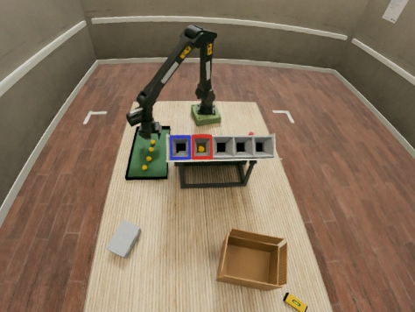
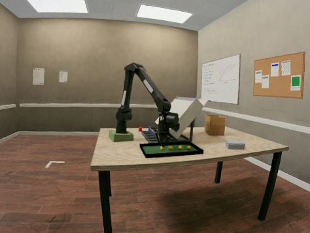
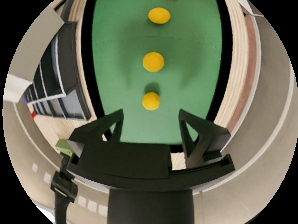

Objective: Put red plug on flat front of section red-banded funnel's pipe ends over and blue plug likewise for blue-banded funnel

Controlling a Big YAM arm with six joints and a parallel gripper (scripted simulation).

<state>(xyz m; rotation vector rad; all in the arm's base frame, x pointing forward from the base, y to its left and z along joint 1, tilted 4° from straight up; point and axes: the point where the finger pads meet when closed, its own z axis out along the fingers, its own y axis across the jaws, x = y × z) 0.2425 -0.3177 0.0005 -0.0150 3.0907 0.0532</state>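
The green marble tray lies 6 cm ahead of my hand, 1 cm to the right of it and 4 cm below it. The rest, counted from my hand: yellow level 83 cm ahead, 58 cm to the left, 3 cm below; white cover 18 cm ahead, 32 cm to the left, 16 cm above; grey block 55 cm ahead, 6 cm to the right, 2 cm below.
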